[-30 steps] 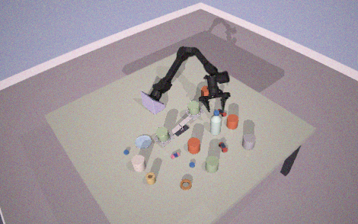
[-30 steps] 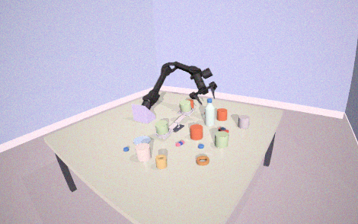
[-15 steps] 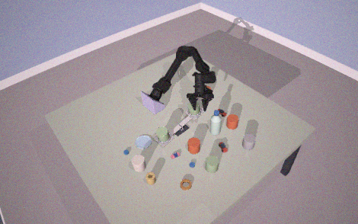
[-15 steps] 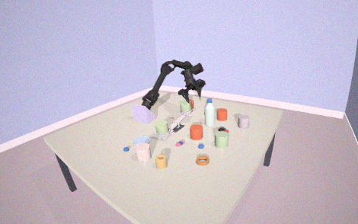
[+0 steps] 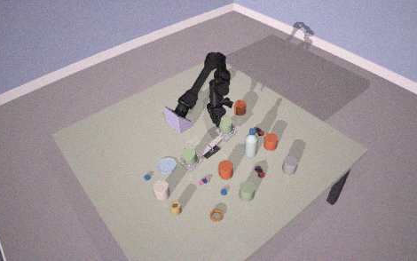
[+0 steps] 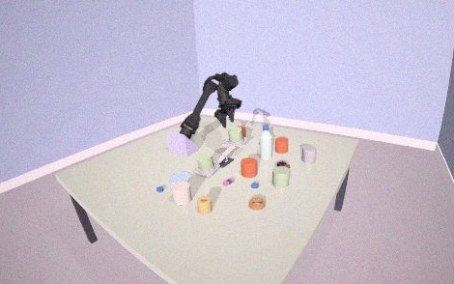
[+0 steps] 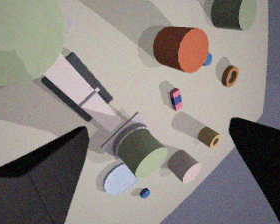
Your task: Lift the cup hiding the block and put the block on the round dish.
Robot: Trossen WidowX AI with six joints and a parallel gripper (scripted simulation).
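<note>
Right now the teal block is 160 mm to the right of my gripper tip, 150 mm below it and 40 mm behind it. The rest, counted from my gripper tip: pink-and-blue piece: 190 mm to the right, 180 mm below, 90 mm ahead; then bottle: 150 mm ahead, 100 mm to the left, 80 mm below; then balance: 150 mm below, 30 mm behind, 20 mm to the right.
</note>
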